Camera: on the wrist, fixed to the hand. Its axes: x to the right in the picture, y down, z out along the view.
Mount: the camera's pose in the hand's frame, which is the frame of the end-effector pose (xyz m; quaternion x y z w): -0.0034 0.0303 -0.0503 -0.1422 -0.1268 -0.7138 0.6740
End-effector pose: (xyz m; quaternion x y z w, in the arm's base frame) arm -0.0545 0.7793 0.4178 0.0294 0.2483 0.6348 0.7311
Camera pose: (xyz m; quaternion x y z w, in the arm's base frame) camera -0.1026 0.7682 0.3858 -0.1809 0.0054 -0.0624 0.9815
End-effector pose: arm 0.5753 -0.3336 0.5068 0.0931 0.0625 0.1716 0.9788
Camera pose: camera 0.5545 -0.2987 0.4642 -0.0993 -0.0399 -0.5859 0.8033
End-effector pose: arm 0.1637 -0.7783 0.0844 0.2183 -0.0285 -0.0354 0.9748
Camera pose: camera 0.1656 -0.7294 0.0518 0.0244 0.0180 -0.7514 0.6592
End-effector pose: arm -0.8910 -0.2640 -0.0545 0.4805 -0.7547 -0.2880 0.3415
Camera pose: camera -0.8661 -0.2549 -0.0020 -0.7774 0.1680 0.6061 0.0028
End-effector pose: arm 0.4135 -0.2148 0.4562 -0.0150 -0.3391 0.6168 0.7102
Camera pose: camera 0.4124 -0.1906 0.4026 0.2091 -0.4170 -0.1375 0.8738
